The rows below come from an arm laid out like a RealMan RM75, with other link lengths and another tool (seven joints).
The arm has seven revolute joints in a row. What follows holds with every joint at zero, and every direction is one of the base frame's. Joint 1 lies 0.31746 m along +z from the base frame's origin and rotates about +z. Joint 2 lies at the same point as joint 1 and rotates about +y. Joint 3 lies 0.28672 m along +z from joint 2 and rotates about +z. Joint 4 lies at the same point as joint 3 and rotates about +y. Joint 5 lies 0.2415 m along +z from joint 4 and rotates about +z. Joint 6 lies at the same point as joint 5 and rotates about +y. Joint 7 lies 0.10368 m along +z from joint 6 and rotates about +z. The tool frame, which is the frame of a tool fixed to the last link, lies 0.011 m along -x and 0.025 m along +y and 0.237 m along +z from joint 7; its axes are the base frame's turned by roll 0.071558, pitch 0 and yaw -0.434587 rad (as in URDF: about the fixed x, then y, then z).
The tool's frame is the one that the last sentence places.
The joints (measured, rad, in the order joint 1, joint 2, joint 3, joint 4, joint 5, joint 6, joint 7), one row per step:
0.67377 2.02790 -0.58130 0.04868 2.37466 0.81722 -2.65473
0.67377 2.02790 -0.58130 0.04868 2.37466 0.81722 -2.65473
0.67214 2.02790 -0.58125 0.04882 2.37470 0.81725 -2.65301
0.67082 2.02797 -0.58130 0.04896 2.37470 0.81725 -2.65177
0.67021 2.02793 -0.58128 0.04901 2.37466 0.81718 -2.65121
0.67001 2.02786 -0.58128 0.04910 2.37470 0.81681 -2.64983
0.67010 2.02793 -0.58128 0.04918 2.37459 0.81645 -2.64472
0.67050 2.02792 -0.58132 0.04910 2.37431 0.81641 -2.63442
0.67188 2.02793 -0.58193 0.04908 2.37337 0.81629 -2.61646
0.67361 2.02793 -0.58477 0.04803 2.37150 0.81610 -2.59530
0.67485 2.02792 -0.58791 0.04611 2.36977 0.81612 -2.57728
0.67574 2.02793 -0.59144 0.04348 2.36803 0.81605 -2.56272
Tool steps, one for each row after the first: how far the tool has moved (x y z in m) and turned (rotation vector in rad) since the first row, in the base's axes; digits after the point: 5 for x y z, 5 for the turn. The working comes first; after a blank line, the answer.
Tool pose at each row, in the base's axes (x y z in m, rotation vector in rad; the steps are taken from these numbers as rounded here):
0.38172 0.62208 0.00513 -1.60997 0.58754 0.29578
0.38172 0.62208 0.00513 -1.60997 0.58754 0.29578
0.38275 0.62144 0.00515 -1.60900 0.59049 0.29578
0.38356 0.62089 0.00506 -1.60841 0.59277 0.29565
0.38397 0.62065 0.00507 -1.60810 0.59379 0.29549
0.38423 0.62056 0.00506 -1.60775 0.59547 0.29593
0.38424 0.62057 0.00503 -1.60680 0.60017 0.29917
0.38393 0.62079 0.00526 -1.60469 0.60858 0.30639
0.38287 0.62135 0.00537 -1.60213 0.62228 0.31914
0.38114 0.62213 0.00528 -1.60115 0.63569 0.33343
0.37953 0.62289 0.00547 -1.60044 0.64570 0.34543
0.37804 0.62362 0.00575 -1.60054 0.65216 0.35470

0.00000 0.00000 0.00000 0.00000 0.00000 0.00000
0.00103 -0.00064 0.00002 0.00017 0.00180 -0.00205
0.00184 -0.00119 -0.00007 0.00013 0.00311 -0.00365
0.00225 -0.00143 -0.00006 0.00014 0.00363 -0.00445
0.00251 -0.00152 -0.00007 0.00012 0.00494 -0.00530
0.00252 -0.00151 -0.00010 0.00034 0.00991 -0.00650
0.00221 -0.00129 0.00013 0.00131 0.01972 -0.00795
0.00115 -0.00073 0.00024 0.00217 0.03637 -0.00945
-0.00058 0.00005 0.00015 0.00178 0.05386 -0.00941
-0.00219 0.00081 0.00034 0.00159 0.06778 -0.00859
-0.00368 0.00154 0.00062 0.00115 0.07776 -0.00700

